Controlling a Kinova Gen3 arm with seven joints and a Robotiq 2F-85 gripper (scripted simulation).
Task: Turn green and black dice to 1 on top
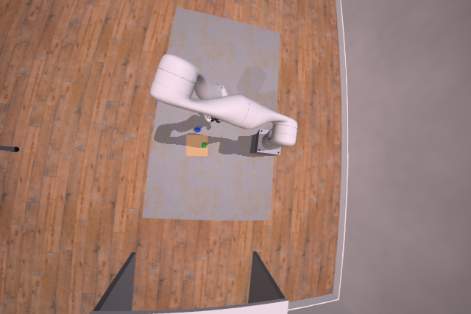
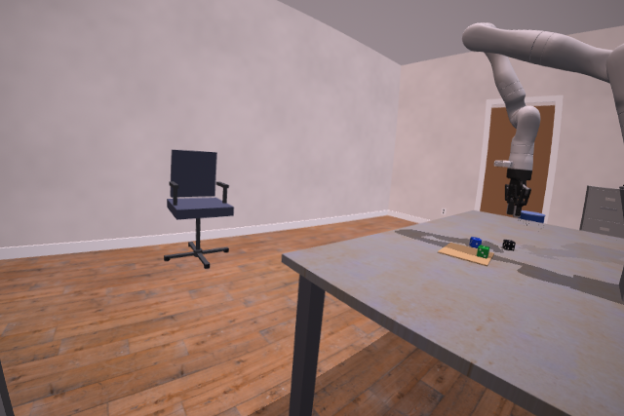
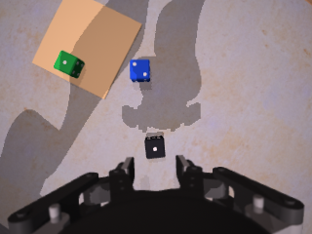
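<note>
The black die is 12 cm below my hand. The rest, counted from my hand: blue die (7 cm ahead, 9 cm to the left, 12 cm below); then tan mat (5 cm ahead, 20 cm to the left, 13 cm below); then green die (18 cm to the left, 12 cm below).
</note>
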